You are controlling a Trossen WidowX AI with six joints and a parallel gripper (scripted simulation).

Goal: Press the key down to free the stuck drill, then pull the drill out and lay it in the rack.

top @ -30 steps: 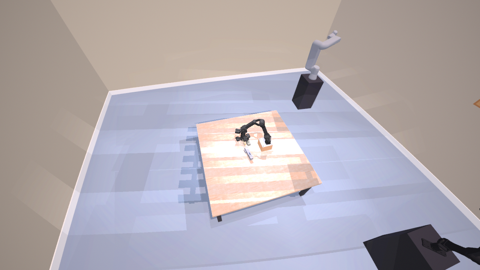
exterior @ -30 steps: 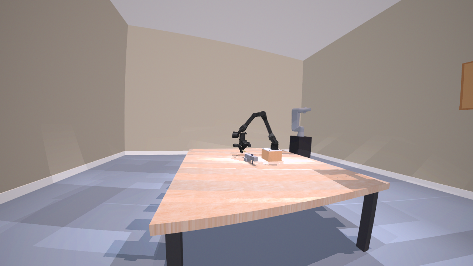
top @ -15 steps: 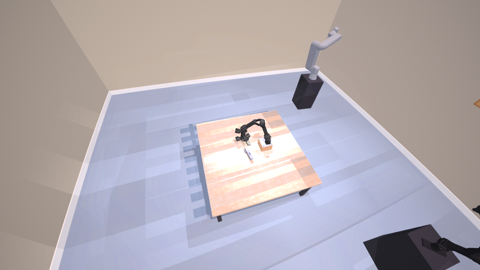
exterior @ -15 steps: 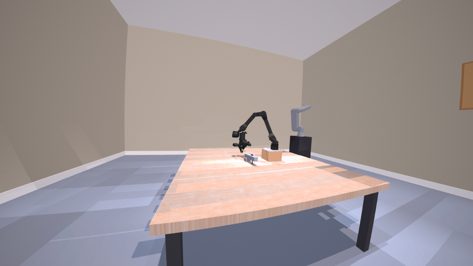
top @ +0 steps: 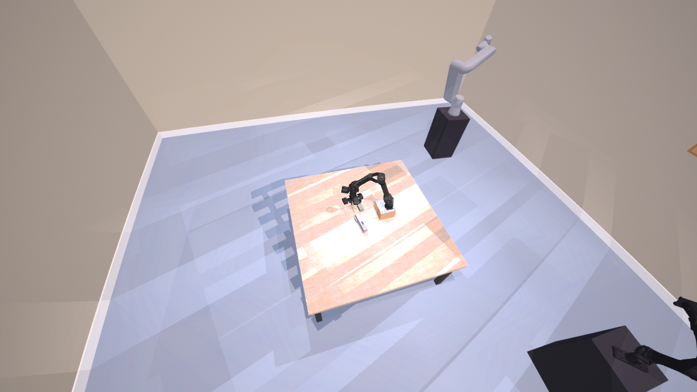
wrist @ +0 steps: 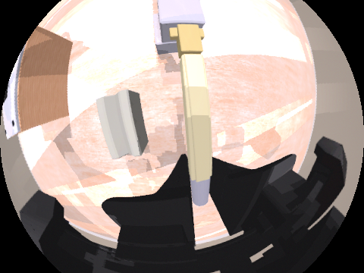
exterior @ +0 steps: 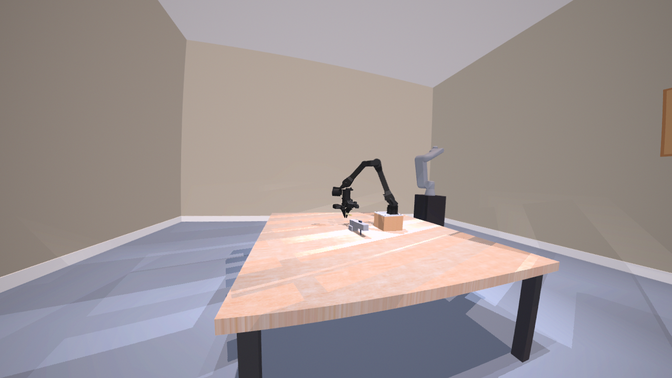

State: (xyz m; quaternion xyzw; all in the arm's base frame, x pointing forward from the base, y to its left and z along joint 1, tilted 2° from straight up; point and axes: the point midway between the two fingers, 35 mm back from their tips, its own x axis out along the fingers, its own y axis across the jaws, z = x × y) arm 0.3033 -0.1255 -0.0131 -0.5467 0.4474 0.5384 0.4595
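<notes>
Right now the grey drill shank is 1 cm behind my gripper tip, 4 cm to the left of it and 4 cm above it. Also, from my gripper tip: dark drill: 4 cm behind, 23 cm to the left; then grey rack: 8 cm behind, 3 cm to the left, 3 cm below; then grey sleeve: 3 cm behind, 20 cm to the left, 1 cm below.
</notes>
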